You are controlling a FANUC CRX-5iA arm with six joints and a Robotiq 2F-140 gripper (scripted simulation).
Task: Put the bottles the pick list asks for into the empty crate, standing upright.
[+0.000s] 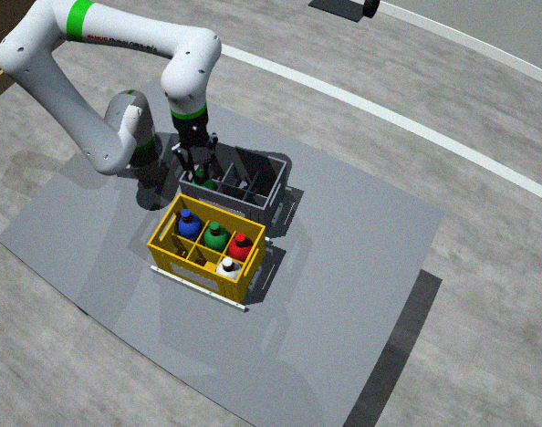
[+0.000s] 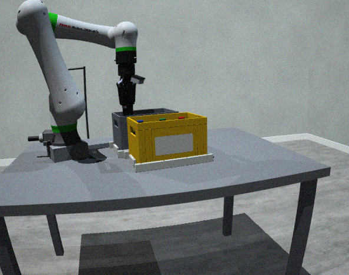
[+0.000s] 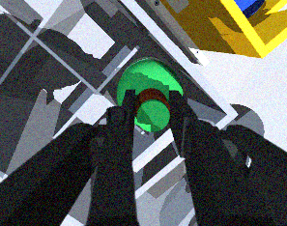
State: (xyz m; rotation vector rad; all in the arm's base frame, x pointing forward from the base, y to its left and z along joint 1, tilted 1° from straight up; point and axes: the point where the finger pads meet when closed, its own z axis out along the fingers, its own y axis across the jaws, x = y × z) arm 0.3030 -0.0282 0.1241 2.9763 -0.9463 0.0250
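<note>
My hand is 23 cm short of the white-labelled bottle, 18 cm to the left of it and 10 cm above it. Also, from my hand: green bottle 14 cm ahead, 11 cm to the right, 10 cm below; then blue bottle 4 cm ahead, 12 cm to the right, 10 cm below; then grey crate 8 cm ahead, 6 cm to the left, 10 cm below.
</note>
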